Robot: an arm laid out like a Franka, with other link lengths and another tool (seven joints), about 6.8 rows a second.
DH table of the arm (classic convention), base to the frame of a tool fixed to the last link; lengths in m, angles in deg. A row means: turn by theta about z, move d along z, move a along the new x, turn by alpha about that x. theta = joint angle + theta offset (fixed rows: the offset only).
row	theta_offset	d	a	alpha
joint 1	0.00	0.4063	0.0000	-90.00
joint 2	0.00	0.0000	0.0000	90.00
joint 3	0.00	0.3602	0.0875	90.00
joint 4	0.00	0.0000	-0.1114	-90.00
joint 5	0.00	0.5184	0.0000	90.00
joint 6	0.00	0.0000	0.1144	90.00
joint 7	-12.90	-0.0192	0.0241	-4.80
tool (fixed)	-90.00	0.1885	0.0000	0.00
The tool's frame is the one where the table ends.
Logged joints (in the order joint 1, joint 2, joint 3, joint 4, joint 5, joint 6, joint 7), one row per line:
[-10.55, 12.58, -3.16, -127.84, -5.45, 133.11, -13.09]
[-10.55, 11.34, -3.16, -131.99, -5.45, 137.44, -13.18]
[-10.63, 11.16, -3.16, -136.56, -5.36, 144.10, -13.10]
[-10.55, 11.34, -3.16, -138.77, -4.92, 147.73, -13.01]
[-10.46, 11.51, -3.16, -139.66, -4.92, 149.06, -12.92]
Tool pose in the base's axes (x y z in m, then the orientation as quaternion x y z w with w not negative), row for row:
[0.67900, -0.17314, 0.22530, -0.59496, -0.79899, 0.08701, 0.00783]
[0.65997, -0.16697, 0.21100, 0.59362, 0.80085, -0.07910, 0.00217]
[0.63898, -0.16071, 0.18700, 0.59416, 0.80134, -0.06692, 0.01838]
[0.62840, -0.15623, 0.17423, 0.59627, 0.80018, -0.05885, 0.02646]
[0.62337, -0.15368, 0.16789, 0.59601, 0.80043, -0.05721, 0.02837]
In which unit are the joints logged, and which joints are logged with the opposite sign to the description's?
The joints are logged in degrees. Opposite sign: none.
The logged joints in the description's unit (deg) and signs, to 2 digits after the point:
[-10.55, 12.58, -3.16, -127.84, -5.45, 133.11, -13.09]
[-10.55, 11.34, -3.16, -131.99, -5.45, 137.44, -13.18]
[-10.63, 11.16, -3.16, -136.56, -5.36, 144.10, -13.10]
[-10.55, 11.34, -3.16, -138.77, -4.92, 147.73, -13.01]
[-10.46, 11.51, -3.16, -139.66, -4.92, 149.06, -12.92]

